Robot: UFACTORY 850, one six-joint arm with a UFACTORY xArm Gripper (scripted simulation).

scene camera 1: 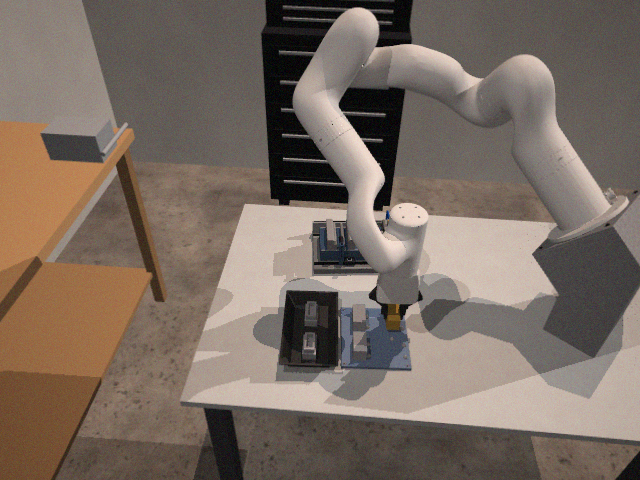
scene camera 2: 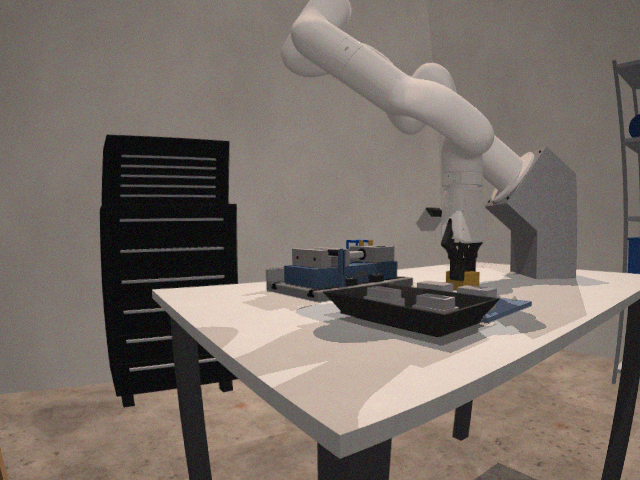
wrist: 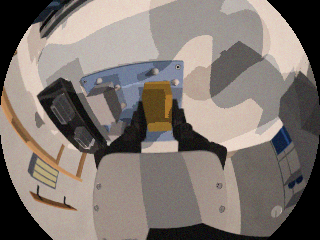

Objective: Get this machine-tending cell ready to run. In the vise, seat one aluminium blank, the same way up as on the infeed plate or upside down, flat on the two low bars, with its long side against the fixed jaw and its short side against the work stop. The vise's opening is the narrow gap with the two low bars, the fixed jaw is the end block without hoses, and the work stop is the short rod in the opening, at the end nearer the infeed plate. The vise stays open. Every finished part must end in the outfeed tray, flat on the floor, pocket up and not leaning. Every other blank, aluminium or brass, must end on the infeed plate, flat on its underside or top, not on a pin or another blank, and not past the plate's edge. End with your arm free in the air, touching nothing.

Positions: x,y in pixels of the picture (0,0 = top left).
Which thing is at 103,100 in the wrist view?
An aluminium blank.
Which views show my gripper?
Scene camera 1, scene camera 2 and the wrist view: all of them.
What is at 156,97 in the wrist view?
A brass blank.
